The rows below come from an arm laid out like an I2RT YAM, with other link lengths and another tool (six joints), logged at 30 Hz.
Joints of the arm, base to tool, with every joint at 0 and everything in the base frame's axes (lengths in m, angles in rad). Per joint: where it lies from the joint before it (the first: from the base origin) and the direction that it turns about. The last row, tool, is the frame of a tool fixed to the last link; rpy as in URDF.
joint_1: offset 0.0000 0.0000 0.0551 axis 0 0 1
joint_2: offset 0.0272 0.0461 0.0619 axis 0 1 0
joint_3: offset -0.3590 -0.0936 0.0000 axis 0 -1 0
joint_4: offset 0.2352 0.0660 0.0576 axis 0 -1 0
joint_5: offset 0.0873 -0.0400 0.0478 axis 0 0 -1
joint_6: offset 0.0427 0.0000 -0.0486 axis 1 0 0
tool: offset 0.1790 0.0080 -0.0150 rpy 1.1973 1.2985 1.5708
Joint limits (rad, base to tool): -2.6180..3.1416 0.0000..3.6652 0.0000..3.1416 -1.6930..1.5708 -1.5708..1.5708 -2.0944..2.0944
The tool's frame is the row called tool.
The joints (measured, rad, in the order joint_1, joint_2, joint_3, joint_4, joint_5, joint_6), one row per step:
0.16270, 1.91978, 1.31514, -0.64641, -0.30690, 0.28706
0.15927, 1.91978, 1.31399, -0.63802, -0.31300, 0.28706
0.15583, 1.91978, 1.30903, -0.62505, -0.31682, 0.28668
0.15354, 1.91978, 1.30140, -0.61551, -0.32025, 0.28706
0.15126, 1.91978, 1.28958, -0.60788, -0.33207, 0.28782
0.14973, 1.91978, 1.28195, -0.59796, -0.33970, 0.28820
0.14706, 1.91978, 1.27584, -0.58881, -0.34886, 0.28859
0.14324, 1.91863, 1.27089, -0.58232, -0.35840, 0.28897
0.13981, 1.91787, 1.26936, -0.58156, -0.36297, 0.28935
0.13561, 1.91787, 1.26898, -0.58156, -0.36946, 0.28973
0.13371, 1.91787, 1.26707, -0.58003, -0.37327, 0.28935
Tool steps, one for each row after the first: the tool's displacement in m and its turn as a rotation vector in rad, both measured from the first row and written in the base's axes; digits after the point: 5 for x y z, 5 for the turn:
0.00202, 0.00002, 0.00079, 0.00687, -0.00622, -0.00149
0.00405, -0.00046, 0.00062, 0.01160, -0.01370, -0.00334
0.00402, -0.00081, -0.00067, 0.01518, -0.01496, -0.00485
0.00141, 0.00021, -0.00275, 0.02577, -0.00881, -0.00406
0.00110, 0.00104, -0.00366, 0.03334, -0.00983, -0.00345
0.00119, 0.00172, -0.00402, 0.04244, -0.01139, -0.00346
0.00114, 0.00192, -0.00370, 0.05183, -0.01261, -0.00446
0.00100, 0.00126, -0.00339, 0.05618, -0.01189, -0.00675
0.00103, 0.00066, -0.00295, 0.06226, -0.01057, -0.00919
0.00077, 0.00053, -0.00308, 0.06567, -0.00986, -0.00952

